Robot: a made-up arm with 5 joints.
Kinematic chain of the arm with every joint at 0, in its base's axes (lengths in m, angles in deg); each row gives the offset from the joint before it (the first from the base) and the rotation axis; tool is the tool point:
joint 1: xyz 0 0 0.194 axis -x
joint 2: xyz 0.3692 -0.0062 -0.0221 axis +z
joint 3: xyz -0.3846 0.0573 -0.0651 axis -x
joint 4: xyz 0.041 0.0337 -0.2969 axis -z
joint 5: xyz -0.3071 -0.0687 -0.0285 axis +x
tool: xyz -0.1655 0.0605 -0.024
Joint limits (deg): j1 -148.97..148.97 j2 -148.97..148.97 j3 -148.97..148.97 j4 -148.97..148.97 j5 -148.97..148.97
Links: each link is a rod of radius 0.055 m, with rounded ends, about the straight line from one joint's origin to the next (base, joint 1, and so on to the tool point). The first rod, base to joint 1, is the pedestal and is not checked.
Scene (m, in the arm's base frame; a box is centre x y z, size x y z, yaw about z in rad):
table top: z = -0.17
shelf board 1: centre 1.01 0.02 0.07 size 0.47 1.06 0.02 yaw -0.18
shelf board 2: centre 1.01 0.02 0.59 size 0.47 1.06 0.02 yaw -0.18
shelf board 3: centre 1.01 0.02 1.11 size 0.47 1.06 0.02 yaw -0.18
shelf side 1: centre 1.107 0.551 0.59 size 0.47 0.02 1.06 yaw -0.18
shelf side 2: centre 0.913 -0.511 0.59 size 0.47 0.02 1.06 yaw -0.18
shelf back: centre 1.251 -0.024 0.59 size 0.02 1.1 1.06 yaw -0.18
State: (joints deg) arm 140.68 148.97 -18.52 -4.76 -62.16
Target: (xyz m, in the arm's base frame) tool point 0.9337 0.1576 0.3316
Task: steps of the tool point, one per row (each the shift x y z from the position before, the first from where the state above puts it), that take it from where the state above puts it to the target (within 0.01 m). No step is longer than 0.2 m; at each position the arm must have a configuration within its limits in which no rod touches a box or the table.
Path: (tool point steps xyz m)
1: -0.1245 0.0397 0.0538
2: -0.1200 0.0263 0.0125
3: -0.1075 0.0138 -0.0211
4: -0.0911 0.0007 -0.0452
5: 0.0813 0.0092 -0.1307
6: 0.0189 0.0368 -0.1426
7: -0.0238 0.0252 -0.1306
8: -0.0350 -0.0041 -0.1014
9: -0.0247 -0.0273 -0.0594
10: 0.0549 0.0348 -0.0289
11: 0.0836 0.0101 -0.0073
12: 0.1089 -0.0315 0.0087
13: 0.1106 -0.0786 0.0275

